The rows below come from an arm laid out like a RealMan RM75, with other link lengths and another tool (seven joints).
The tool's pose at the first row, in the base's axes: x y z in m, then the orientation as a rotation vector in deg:
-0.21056, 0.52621, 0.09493, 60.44, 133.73, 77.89
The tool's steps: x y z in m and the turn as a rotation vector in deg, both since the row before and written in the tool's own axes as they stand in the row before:
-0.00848, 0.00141, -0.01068, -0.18, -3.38, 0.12
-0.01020, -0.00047, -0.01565, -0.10, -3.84, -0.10
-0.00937, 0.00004, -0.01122, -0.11, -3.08, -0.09
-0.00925, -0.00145, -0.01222, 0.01, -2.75, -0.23
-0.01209, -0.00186, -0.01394, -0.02, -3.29, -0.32
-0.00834, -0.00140, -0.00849, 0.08, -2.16, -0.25
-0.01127, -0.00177, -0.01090, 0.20, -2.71, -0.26
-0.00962, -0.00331, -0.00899, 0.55, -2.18, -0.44
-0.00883, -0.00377, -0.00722, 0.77, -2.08, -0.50
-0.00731, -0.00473, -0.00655, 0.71, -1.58, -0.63
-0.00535, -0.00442, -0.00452, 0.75, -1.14, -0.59
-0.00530, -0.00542, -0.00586, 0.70, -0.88, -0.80
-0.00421, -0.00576, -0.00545, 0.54, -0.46, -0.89
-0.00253, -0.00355, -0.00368, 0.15, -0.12, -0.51
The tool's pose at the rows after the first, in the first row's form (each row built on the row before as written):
-0.20953, 0.51378, 0.10063, 61.98, 131.13, 75.29
-0.21179, 0.49658, 0.10758, 63.37, 128.29, 72.16
-0.21271, 0.48306, 0.11305, 64.39, 125.97, 69.70
-0.21573, 0.46885, 0.11814, 65.11, 124.02, 67.35
-0.21910, 0.45161, 0.12409, 65.84, 121.65, 64.57
-0.22129, 0.44042, 0.12777, 66.28, 120.17, 62.66
-0.22428, 0.42577, 0.13281, 66.91, 118.35, 60.21
-0.22793, 0.41302, 0.13573, 67.31, 117.25, 57.79
-0.23117, 0.40159, 0.13753, 67.70, 116.39, 55.23
-0.23530, 0.39154, 0.13830, 67.76, 115.90, 53.06
-0.23869, 0.38399, 0.13812, 67.77, 115.75, 51.22
-0.24372, 0.37583, 0.13808, 67.46, 115.85, 49.52
-0.24907, 0.36864, 0.13752, 66.87, 116.21, 48.25
-0.25264, 0.36419, 0.13745, 66.41, 116.42, 47.77

